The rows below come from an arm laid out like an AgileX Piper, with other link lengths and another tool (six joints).
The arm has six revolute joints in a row. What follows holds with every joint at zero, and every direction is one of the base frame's.
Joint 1 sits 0.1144 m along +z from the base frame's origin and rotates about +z.
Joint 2 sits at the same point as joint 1 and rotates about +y.
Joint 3 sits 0.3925 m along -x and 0.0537 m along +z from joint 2 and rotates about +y.
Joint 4 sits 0.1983 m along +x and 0.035 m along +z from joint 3 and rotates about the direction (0.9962, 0, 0.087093).
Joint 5 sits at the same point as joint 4 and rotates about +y.
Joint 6 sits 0.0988 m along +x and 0.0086 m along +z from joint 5 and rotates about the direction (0.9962, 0, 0.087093).
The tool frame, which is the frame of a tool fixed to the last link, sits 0.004 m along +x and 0.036 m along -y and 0.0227 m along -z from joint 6; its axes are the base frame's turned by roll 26.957, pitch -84.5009 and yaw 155.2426 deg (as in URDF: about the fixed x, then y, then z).
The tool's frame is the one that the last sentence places.
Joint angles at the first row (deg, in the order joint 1, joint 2, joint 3, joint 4, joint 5, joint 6):
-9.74 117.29 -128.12 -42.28 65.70 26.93
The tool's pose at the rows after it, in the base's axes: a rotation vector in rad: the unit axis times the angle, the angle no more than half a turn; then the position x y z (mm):
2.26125 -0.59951 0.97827 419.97 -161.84 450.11
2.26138 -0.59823 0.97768 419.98 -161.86 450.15
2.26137 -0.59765 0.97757 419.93 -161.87 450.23
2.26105 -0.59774 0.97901 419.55 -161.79 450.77
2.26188 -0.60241 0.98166 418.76 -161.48 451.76
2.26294 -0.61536 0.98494 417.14 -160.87 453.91
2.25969 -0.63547 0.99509 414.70 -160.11 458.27
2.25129 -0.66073 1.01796 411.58 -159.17 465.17
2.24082 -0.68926 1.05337 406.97 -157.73 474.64
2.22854 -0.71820 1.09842 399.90 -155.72 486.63
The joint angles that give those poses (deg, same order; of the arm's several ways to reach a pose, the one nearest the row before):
-9.76 117.29 -128.12 -42.27 65.70 26.85
-9.76 117.29 -128.12 -42.27 65.70 26.79
-9.76 117.28 -128.12 -42.27 65.70 26.76
-9.76 117.21 -128.13 -42.25 65.70 26.74
-9.76 117.12 -128.30 -42.08 65.88 26.75
-9.76 117.02 -128.93 -41.76 66.52 26.77
-9.76 116.93 -130.22 -41.42 67.52 26.79
-9.76 116.81 -132.23 -41.04 68.64 26.80
-9.76 116.52 -134.70 -40.47 69.82 26.76
-9.76 115.87 -137.24 -39.78 70.97 26.65

